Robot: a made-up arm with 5 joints. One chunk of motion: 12 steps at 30 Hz.
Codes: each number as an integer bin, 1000 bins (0 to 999) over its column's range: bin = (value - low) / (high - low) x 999, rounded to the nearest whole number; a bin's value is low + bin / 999 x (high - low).
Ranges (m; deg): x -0.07..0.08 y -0.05..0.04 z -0.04..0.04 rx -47..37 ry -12..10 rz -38..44
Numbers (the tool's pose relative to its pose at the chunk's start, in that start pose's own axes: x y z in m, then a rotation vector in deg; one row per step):
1: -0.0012 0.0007 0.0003 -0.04 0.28 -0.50
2: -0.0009 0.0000 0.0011 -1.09 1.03 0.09
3: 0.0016 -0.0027 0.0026 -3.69 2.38 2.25
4: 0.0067 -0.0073 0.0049 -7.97 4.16 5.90
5: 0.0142 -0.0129 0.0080 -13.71 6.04 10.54
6: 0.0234 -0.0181 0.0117 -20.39 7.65 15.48
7: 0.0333 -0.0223 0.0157 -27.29 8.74 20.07
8: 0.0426 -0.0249 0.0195 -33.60 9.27 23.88
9: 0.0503 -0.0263 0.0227 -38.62 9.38 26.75
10: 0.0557 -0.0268 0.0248 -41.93 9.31 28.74
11: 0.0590 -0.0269 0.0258 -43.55 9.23 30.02
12: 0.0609 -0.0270 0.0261 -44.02 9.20 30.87
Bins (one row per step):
1: 458 563 503 558 558 457
2: 460 555 513 546 592 464
3: 477 525 532 515 653 490
4: 511 474 561 464 734 535
5: 561 412 599 396 819 591
6: 622 354 646 316 892 652
7: 688 307 696 234 942 707
8: 750 279 743 159 966 754
9: 801 263 783 100 971 789
10: 837 258 809 60 968 813
11: 859 256 822 41 964 829
12: 872 255 825 35 963 839

